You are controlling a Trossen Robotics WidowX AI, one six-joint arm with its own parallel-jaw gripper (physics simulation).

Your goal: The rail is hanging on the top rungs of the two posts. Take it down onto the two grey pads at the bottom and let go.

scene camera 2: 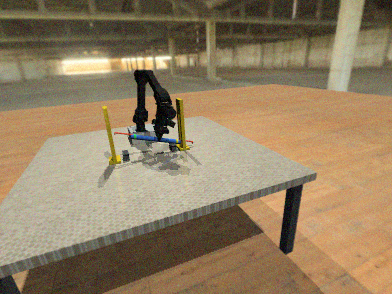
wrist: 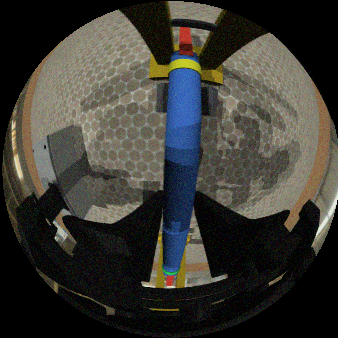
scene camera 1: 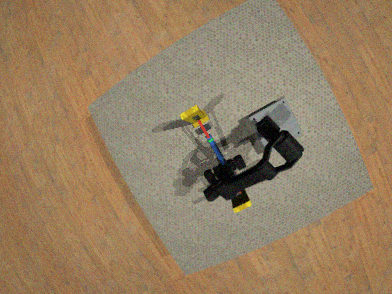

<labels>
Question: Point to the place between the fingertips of my gripper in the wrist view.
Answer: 178, 194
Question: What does my gripper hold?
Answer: A blue rail.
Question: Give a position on a blue rail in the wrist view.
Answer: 183, 111
</labels>
